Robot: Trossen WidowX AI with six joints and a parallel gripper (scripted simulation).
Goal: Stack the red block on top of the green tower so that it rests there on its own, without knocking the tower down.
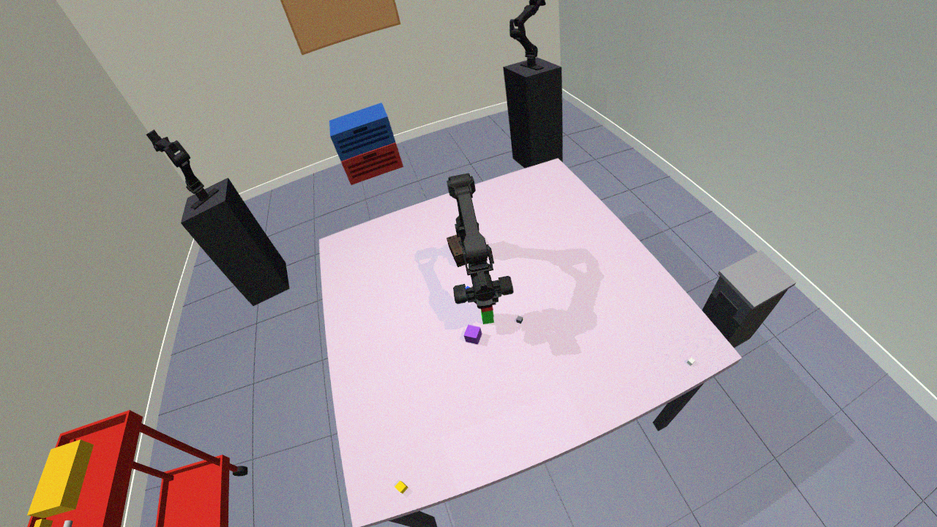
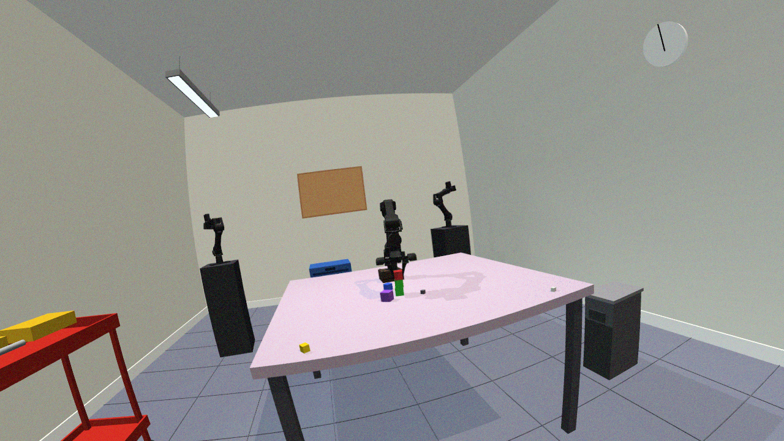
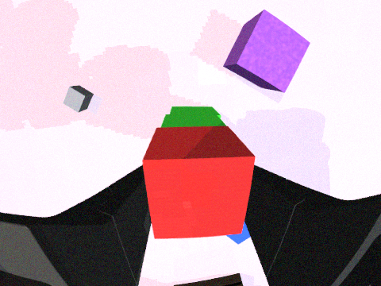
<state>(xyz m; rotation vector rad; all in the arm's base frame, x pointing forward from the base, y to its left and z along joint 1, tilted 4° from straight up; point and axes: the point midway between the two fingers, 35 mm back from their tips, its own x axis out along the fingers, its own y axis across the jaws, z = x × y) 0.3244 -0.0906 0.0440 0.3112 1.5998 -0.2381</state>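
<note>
My gripper tip is now 10 mm below the red block. Round my gripper tip: blue block (130 mm behind, 20 mm to the right, 70 mm below); then purple block (40 mm ahead, 80 mm to the right, 70 mm below); then small grey cube (60 mm ahead, 90 mm to the left, 80 mm below).
</note>
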